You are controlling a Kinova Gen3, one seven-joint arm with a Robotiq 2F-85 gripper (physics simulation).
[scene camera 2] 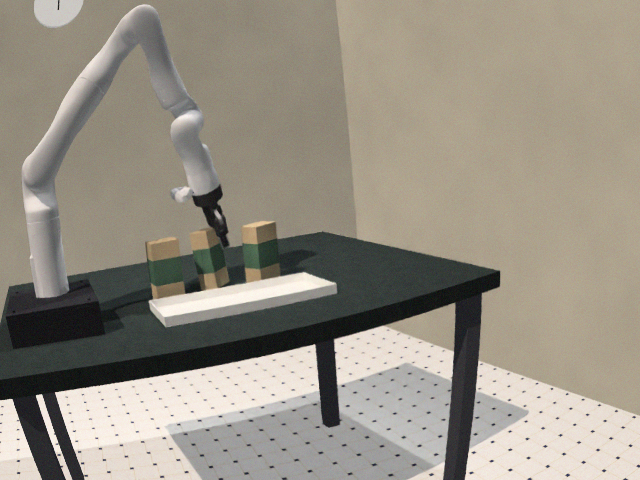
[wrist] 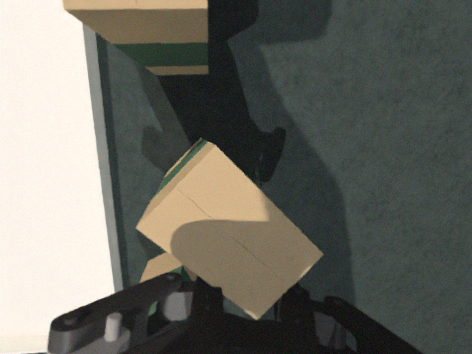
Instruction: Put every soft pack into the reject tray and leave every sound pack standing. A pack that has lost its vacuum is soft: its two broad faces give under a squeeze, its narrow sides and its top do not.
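Frame: origin at the arm's base, x ahead, y left, z up, level; metres.
Seen in the pictures: gripper, between the fingertips: (scene camera 2: 223, 244); arm's base, origin of its link: (scene camera 2: 53, 292).
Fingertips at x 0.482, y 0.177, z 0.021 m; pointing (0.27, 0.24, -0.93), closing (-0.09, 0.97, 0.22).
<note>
Offsets run from my fingertips to a thing's top centre. Level surfaces: height alone.
Three tan packs with green bands stand in a row. The left pack {0.172 m back, 0.083 m right, 0.046 m up} (scene camera 2: 165, 269) (wrist: 135, 27) is upright. The middle pack {0.046 m back, 0.029 m right, 0.050 m up} (scene camera 2: 209, 260) (wrist: 240, 220) is turned askew to the row and leans slightly in the scene view. The right pack {0.082 m ahead, 0.048 m right, 0.046 m up} (scene camera 2: 261, 254) (wrist: 162, 263) is upright; the fingers mostly hide it in the wrist view. My gripper (scene camera 2: 224, 242) (wrist: 250, 274) is partly open, holding nothing, close by the middle pack's top on the side facing the right pack. One corner of that pack's top reaches toward the gap between the fingertips. The white reject tray {0.023 m back, 0.208 m right, 0.072 m down} (scene camera 2: 248, 300) (wrist: 45, 150) is empty where it shows.
The tray lies in front of the row, close to the packs, on the dark table {0.094 m down} (scene camera 2: 392, 268) (wrist: 410, 175). The left and right packs stand on either side of the middle one. The arm's black base block (scene camera 2: 54, 322) is at the table's left end.
</note>
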